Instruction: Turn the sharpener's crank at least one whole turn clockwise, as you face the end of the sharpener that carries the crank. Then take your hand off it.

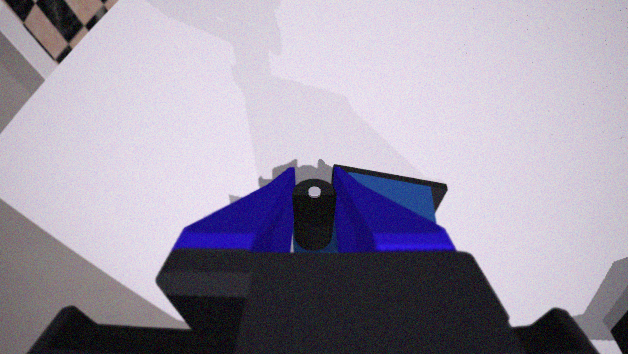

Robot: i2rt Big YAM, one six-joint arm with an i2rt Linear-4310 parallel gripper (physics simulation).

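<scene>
The sharpener has a blue body with a black edge. Part of it shows behind and to the right of the right finger, and the rest is hidden by the gripper. The crank's black knob, a cylinder with a small light pin at its end, stands between the blue fingers. My gripper is shut on this knob, one finger on each side of it. The crank's arm is not clearly visible.
A white table top lies below, with shadows of the arm on it. Its edges run along the left side. A checkered patterned surface is at the top left. A dark object shows at the lower right edge.
</scene>
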